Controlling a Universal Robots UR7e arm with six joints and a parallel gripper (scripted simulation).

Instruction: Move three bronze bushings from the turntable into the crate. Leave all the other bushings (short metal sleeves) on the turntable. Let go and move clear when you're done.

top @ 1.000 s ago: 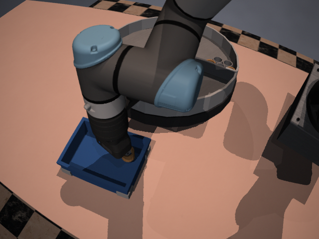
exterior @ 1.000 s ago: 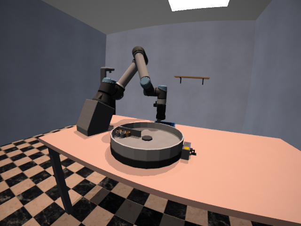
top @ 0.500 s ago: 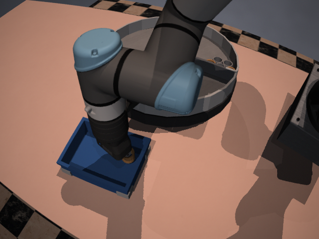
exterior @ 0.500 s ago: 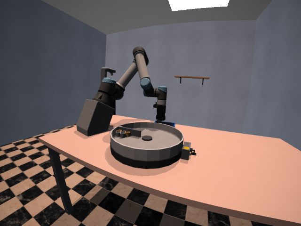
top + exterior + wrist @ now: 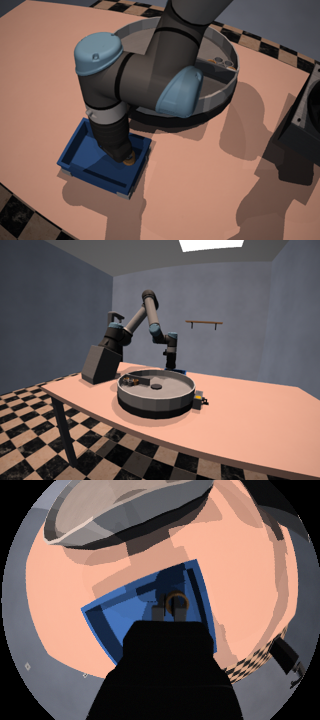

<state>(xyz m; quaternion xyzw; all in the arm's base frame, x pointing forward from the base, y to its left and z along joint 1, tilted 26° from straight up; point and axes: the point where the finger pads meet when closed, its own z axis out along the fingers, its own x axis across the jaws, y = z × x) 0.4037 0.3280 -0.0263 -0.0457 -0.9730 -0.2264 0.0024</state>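
Now: hand 4 cm to the right of the blue crate, 3 cm short of it and 1 cm above it. From my hand the other things lie so: grey turntable (32 cm to the right, 9 cm ahead, 2 cm above).
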